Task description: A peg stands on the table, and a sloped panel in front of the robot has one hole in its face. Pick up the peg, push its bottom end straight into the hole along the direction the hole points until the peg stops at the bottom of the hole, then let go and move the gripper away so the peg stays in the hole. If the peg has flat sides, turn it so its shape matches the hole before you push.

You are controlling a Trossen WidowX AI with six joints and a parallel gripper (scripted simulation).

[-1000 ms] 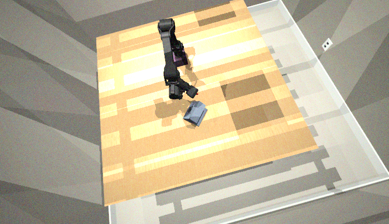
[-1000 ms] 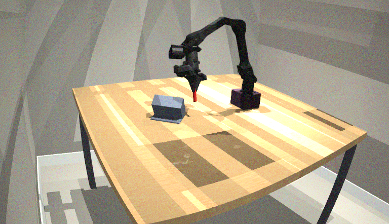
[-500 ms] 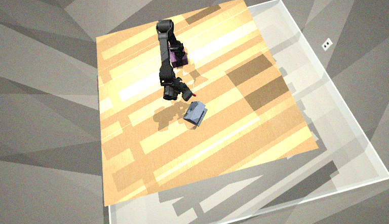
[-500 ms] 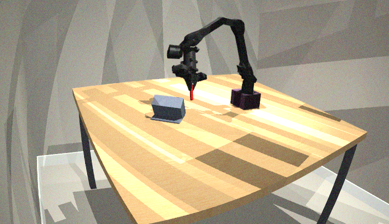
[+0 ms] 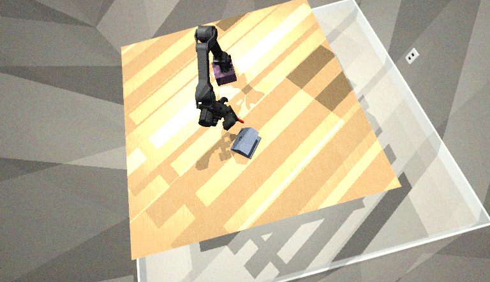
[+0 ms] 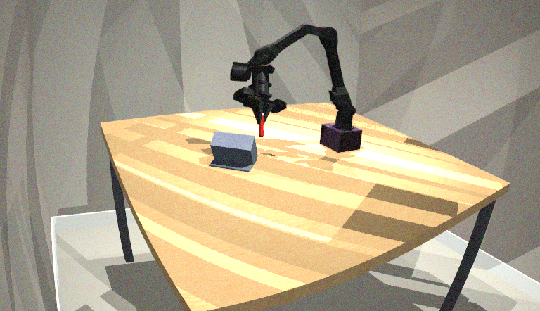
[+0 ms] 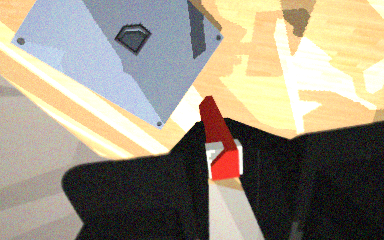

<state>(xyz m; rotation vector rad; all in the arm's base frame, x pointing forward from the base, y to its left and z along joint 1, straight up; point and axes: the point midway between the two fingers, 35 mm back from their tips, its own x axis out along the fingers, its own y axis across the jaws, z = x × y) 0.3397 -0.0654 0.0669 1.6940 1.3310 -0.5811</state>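
Right now the grey-blue sloped panel is 90 mm ahead of my gripper tip, 10 mm to the right of it and 80 mm below it. Round my gripper tip: thin red peg: 10 mm behind, 10 mm to the right, 10 mm above.
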